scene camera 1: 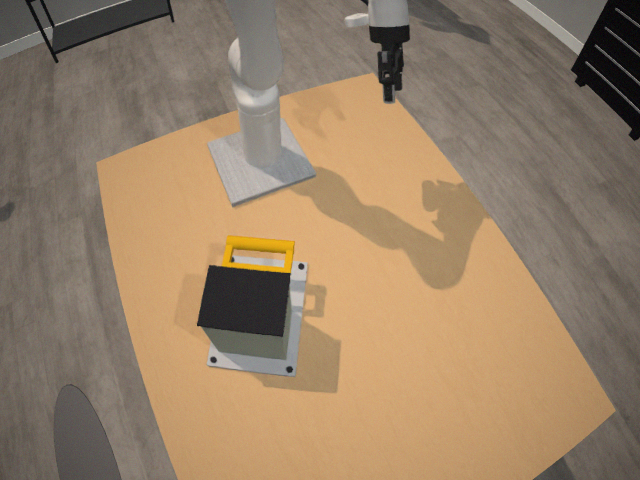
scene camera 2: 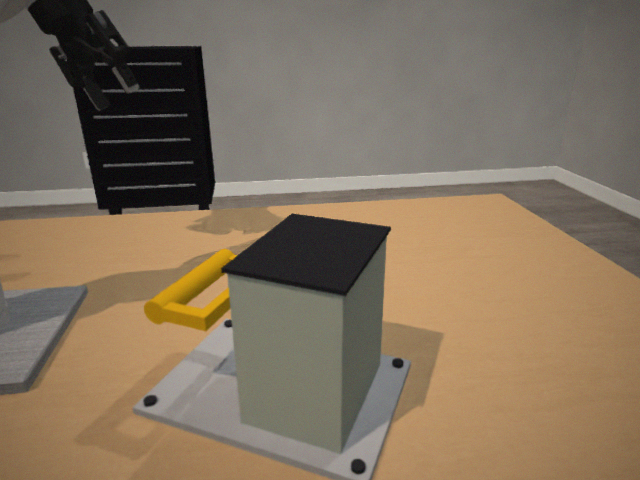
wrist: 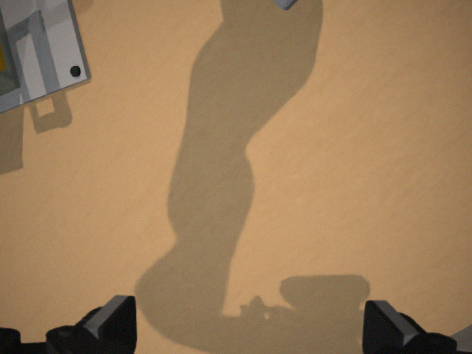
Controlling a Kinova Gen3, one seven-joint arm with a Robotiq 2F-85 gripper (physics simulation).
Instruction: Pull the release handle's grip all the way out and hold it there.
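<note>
The yellow release handle's grip (scene camera 1: 260, 244) (scene camera 2: 191, 281) is a bar on two side arms. It sticks out of the side of the grey-green box (scene camera 1: 245, 299) (scene camera 2: 289, 356) that faces the robot's base. A small part of the yellow handle (wrist: 2, 59) shows at the wrist view's left edge. The box has a black top and stands upright on a light grey plate (scene camera 1: 293, 335) (scene camera 2: 206, 408) (wrist: 62, 40) with black bolts. My gripper (scene camera 1: 388, 98) (scene camera 2: 116, 98) (wrist: 249, 324) is open and empty, high above the table's far side, well apart from the handle. Where the handle enters the box is hidden.
The robot's grey base plate (scene camera 1: 222, 175) (scene camera 2: 46, 330) lies on the table (scene camera 1: 413, 335) (scene camera 2: 491, 310) (wrist: 350, 200), on the handle's side of the box. A black drawer cabinet (scene camera 1: 615, 62) (scene camera 2: 149, 129) stands beyond the table. The arm's shadow falls across the table top.
</note>
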